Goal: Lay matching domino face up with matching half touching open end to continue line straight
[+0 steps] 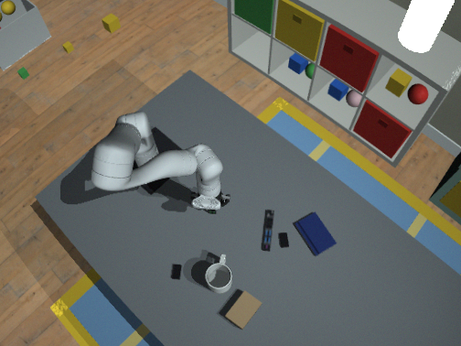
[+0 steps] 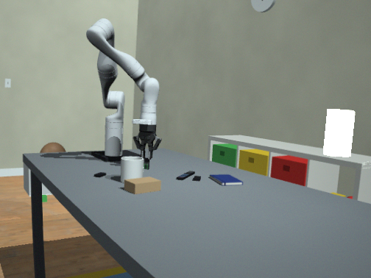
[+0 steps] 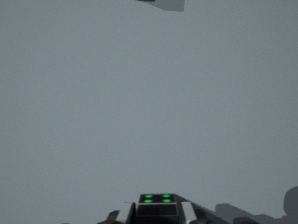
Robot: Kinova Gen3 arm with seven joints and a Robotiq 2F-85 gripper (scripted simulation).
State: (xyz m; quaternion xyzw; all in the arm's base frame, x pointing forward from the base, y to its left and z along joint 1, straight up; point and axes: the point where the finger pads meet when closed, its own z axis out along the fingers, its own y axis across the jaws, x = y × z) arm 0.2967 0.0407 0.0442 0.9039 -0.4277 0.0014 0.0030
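My hand is 40 mm above the dark domino. The rest, counted from my hand: white mug 200 mm ahead, 160 mm to the right, 20 mm below; cardboard box 330 mm ahead, 180 mm to the right, 50 mm below.
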